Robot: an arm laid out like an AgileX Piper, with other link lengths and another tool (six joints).
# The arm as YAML. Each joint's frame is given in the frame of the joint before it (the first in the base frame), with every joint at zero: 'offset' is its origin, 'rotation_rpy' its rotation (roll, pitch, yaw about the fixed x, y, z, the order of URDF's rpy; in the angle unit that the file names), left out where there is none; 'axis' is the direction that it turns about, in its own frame. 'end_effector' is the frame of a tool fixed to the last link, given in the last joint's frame.
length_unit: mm
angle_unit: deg
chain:
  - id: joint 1
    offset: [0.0, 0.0, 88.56]
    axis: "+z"
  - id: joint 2
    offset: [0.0, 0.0, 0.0]
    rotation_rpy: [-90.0, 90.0, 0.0]
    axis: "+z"
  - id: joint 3
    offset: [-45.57, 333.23, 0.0]
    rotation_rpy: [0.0, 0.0, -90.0]
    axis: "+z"
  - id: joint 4
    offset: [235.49, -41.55, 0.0]
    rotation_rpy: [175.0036, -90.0, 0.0]
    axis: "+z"
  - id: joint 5
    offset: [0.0, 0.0, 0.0]
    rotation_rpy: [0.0, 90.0, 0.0]
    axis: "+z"
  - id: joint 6
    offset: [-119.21, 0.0, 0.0]
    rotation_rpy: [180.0, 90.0, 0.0]
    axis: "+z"
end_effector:
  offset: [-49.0, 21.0, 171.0]
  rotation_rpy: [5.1, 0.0, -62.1]
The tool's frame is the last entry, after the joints.
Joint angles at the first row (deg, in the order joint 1, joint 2, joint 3, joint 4, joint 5, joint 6):
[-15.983 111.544 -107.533 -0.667 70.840 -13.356]
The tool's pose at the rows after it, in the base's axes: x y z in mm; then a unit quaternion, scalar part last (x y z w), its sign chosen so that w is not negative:
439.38 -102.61 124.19 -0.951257 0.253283 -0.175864 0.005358
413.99 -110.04 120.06 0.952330 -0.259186 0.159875 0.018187
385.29 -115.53 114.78 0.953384 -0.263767 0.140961 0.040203
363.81 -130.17 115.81 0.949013 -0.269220 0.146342 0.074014
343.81 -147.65 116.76 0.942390 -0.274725 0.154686 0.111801
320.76 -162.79 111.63 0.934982 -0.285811 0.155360 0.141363
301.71 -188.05 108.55 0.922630 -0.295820 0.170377 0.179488
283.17 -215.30 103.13 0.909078 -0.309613 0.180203 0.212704
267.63 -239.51 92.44 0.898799 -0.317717 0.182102 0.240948
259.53 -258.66 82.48 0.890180 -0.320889 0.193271 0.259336
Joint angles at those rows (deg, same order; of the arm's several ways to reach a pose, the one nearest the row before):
[-15.983 108.225 -103.099 -4.204 70.910 -12.480]
[-15.982 105.584 -98.535 -7.157 70.910 -11.282]
[-15.983 102.727 -93.380 -9.907 70.908 -10.163]
[-15.983 99.145 -88.053 -14.272 68.833 -7.964]
[-15.984 95.826 -82.864 -19.353 66.535 -5.104]
[-16.638 92.932 -77.071 -23.555 64.200 -1.979]
[-18.118 90.074 -70.990 -29.414 60.042 2.036]
[-20.731 88.360 -65.782 -34.945 56.011 6.017]
[-23.330 88.169 -61.255 -40.476 52.084 10.104]
[-25.753 88.169 -57.103 -45.871 47.281 14.623]

